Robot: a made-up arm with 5 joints. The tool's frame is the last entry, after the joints. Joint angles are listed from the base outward. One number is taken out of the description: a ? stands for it. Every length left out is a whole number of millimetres.
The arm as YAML. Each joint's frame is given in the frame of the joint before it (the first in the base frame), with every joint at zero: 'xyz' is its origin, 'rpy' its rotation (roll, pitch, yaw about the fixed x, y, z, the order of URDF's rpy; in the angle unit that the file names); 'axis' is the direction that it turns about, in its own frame. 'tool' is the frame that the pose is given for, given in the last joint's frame.
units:
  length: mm
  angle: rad
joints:
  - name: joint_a
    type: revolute
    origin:
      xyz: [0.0, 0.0, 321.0]
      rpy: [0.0, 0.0, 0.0]
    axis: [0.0, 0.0, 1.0]
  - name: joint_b
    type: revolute
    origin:
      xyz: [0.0, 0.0, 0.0]
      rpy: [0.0, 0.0, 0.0]
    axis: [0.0, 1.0, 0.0]
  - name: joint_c
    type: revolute
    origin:
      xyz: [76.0, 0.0, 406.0]
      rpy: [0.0, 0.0, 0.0]
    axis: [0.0, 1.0, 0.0]
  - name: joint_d
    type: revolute
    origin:
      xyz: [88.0, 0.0, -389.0]
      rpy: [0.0, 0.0, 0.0]
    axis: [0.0, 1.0, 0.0]
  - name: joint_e
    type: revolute
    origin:
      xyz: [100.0, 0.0, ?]
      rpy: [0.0, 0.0, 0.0]
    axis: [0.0, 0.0, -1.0]
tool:
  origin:
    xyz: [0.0, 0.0, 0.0]
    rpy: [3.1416, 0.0, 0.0]
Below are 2 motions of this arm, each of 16 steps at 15 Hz.
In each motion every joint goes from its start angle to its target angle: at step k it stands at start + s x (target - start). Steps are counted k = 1, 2, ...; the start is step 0. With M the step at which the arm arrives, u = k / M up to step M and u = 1 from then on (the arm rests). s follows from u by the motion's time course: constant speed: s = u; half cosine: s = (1 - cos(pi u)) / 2; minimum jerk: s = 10 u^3 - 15 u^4 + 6 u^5.
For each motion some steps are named. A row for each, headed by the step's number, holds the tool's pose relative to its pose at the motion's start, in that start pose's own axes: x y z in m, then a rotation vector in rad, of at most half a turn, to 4 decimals.
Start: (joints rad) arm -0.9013 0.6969 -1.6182 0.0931 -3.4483
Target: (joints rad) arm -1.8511 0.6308 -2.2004 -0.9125 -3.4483
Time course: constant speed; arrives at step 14
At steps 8, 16:
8: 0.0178 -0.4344 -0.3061 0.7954 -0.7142 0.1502
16: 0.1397 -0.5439 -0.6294 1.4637 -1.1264 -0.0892

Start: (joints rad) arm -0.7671 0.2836 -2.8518 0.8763 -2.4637
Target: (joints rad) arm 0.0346 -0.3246 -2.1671 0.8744 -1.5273
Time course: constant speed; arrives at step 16
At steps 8, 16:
8: 0.0483 0.1305 -0.1228 -0.2173 0.3415 0.5029
16: 0.0625 0.1629 -0.2735 -0.2759 0.7885 0.9509

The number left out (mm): -128.0
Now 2 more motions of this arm.
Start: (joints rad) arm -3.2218 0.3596 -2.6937 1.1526 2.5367
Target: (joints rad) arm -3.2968 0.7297 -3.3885 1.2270 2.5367
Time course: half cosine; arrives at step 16
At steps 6, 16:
6: 0.0034 -0.0143 -0.0017 0.0618 -0.0512 0.0080
16: 0.0395 -0.0247 -0.0158 0.2020 -0.1645 0.0196

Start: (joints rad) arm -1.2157 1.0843 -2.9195 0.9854 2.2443
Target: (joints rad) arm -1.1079 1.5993 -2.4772 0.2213 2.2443
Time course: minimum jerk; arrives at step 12
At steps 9, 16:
9: 0.1760 0.3656 0.3796 -0.1770 0.0557 -0.0699
16: 0.2071 0.4177 0.4033 -0.1969 0.0627 -0.0788

